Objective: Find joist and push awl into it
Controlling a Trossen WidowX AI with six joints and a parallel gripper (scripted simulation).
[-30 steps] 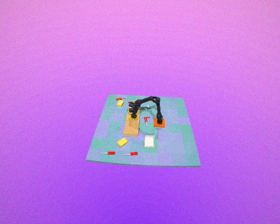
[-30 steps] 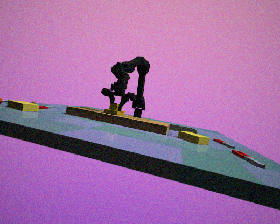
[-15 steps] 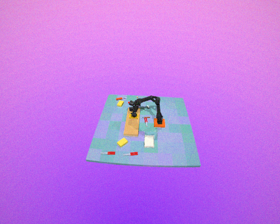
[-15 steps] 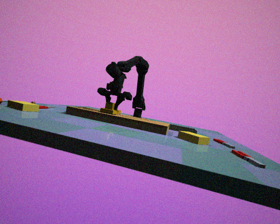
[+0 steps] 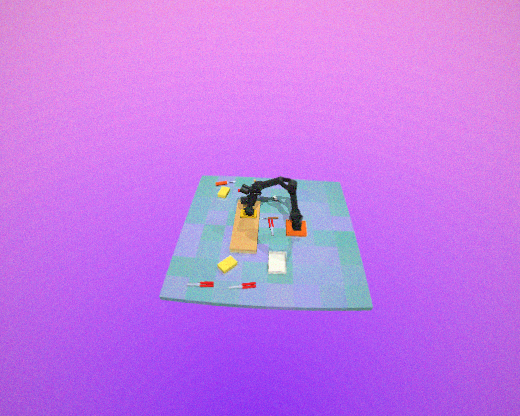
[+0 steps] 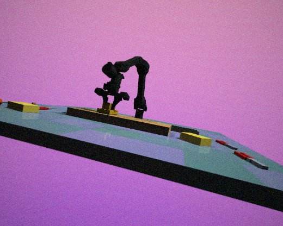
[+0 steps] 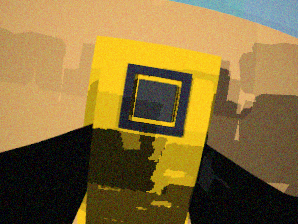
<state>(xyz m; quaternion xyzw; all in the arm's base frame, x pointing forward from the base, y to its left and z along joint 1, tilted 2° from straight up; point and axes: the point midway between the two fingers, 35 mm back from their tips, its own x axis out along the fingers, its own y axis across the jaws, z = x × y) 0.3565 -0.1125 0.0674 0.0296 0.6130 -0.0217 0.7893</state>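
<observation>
My gripper tip is 43 cm to the right of the white tray, 20 cm past it and 5 cm above it. Also, from my gripper tip: yellow stud finder 2 cm above; then awl 16 cm behind, 6 cm below.
</observation>
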